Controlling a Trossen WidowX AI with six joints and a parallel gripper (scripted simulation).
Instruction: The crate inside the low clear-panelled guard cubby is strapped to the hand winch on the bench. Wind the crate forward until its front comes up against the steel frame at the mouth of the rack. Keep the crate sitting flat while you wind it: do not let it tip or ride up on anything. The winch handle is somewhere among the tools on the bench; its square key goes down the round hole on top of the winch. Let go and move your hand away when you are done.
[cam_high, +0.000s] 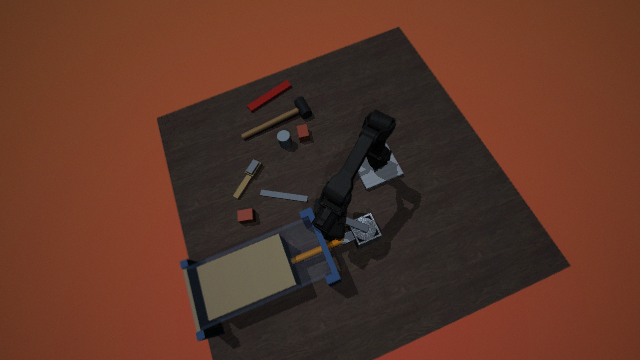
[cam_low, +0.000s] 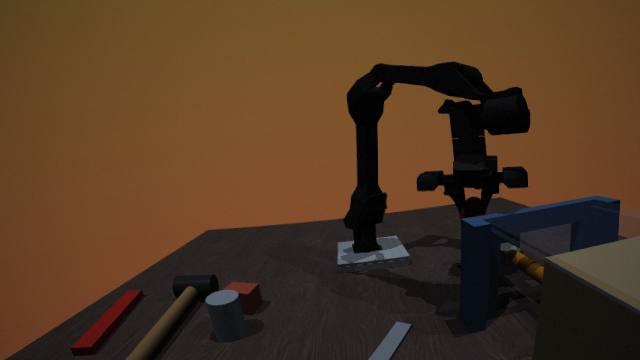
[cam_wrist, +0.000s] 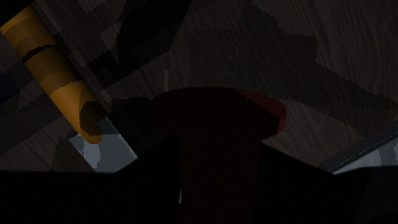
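The winch handle is 2 cm behind my gripper tip, 3 cm to the left of it and 1 cm below it. From my gripper tip the other things lie so: red knob 2 cm above; blue steel frame 9 cm ahead, 7 cm to the left, 1 cm below; winch 8 cm behind, 7 cm to the left, 9 cm below.
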